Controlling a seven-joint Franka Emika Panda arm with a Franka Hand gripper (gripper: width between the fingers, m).
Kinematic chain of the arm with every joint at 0, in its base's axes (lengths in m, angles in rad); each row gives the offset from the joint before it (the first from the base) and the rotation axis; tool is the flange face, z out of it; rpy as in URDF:
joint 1: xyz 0 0 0.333 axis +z
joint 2: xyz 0 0 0 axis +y
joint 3: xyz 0 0 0.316 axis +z
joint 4: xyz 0.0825 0 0 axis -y
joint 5: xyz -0.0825 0 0.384 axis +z
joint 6: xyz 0 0 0 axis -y
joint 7: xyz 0.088 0 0 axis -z
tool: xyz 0 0 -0.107 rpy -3.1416 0 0
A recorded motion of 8 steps. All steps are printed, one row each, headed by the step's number.
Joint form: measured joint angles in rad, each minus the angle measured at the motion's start. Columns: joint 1, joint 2, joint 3, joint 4, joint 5, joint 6, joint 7.
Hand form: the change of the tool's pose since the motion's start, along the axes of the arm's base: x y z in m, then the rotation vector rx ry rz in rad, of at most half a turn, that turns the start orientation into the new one. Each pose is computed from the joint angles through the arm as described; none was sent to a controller.
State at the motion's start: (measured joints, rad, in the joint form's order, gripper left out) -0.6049 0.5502 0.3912 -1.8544 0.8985 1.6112 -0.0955
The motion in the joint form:
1: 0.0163 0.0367 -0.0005 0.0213 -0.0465 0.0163 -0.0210
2: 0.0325 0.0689 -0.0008 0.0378 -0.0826 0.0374 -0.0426
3: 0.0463 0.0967 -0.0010 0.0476 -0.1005 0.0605 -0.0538
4: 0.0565 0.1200 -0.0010 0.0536 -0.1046 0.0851 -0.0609
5: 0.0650 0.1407 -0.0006 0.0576 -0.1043 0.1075 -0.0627
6: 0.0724 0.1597 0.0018 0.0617 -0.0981 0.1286 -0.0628
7: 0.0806 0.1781 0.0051 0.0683 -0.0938 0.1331 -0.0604
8: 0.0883 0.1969 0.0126 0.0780 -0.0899 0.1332 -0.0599
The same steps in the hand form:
1: 0.0031 0.0045 -0.0155 -0.0247 -0.0133 0.0403
2: 0.0059 0.0096 -0.0300 -0.0458 -0.0293 0.0722
3: 0.0081 0.0150 -0.0433 -0.0581 -0.0347 0.0861
4: 0.0101 0.0192 -0.0548 -0.0647 -0.0372 0.0852
5: 0.0115 0.0232 -0.0652 -0.0688 -0.0342 0.0799
6: 0.0133 0.0280 -0.0740 -0.0687 -0.0310 0.0708
7: 0.0143 0.0347 -0.0810 -0.0595 -0.0223 0.0731
8: 0.0159 0.0434 -0.0862 -0.0451 -0.0177 0.0806

